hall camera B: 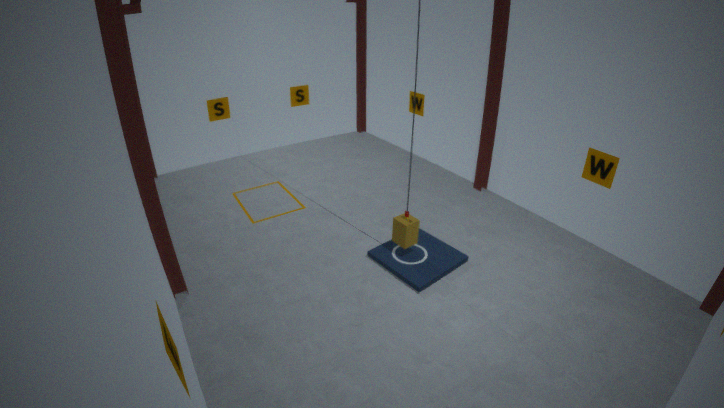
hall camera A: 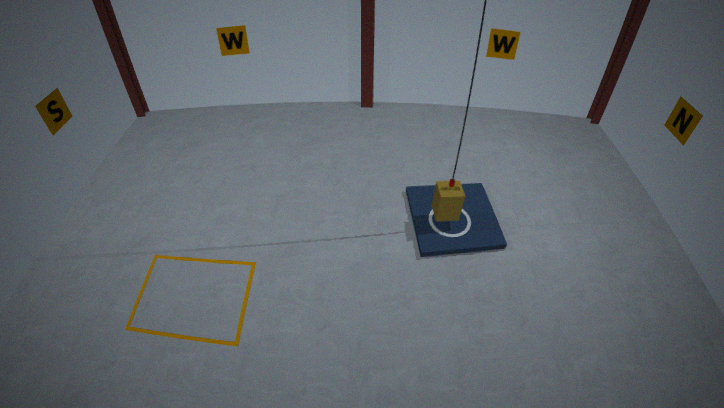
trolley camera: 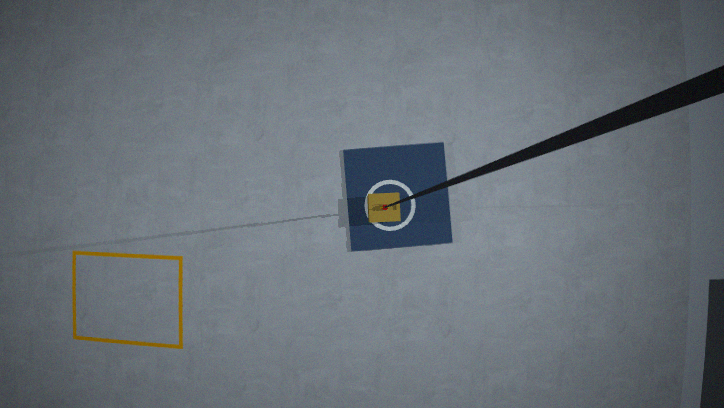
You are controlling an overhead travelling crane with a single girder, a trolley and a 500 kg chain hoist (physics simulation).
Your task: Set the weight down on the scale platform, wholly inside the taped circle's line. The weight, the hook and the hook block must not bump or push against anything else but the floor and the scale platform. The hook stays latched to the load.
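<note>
The yellow weight (hall camera A: 448, 204) (hall camera B: 405, 231) (trolley camera: 377, 215) hangs upright on the chain above the blue scale platform (hall camera A: 476, 197) (hall camera B: 440, 258) (trolley camera: 425, 162). The white taped circle (hall camera A: 451, 234) (hall camera B: 409, 262) (trolley camera: 390, 228) lies on the platform under it. In the trolley view the weight covers the circle's left middle and its left side comes up to the line. Its shadow on the platform lies to the left, and a gap shows below the weight. The red hook block with the hook, my gripper (hall camera A: 451, 182) (hall camera B: 406, 214) (trolley camera: 385, 207), sits at the weight's top, latched to it; the hook itself is too small to make out.
A yellow taped rectangle (hall camera A: 182, 335) (hall camera B: 279, 216) (trolley camera: 126, 342) is marked on the floor, left of the platform in the trolley view. Red-brown columns (hall camera A: 367, 55) (hall camera B: 492, 101) stand along the walls. A dark shape (trolley camera: 714, 344) shows at the trolley view's lower right edge.
</note>
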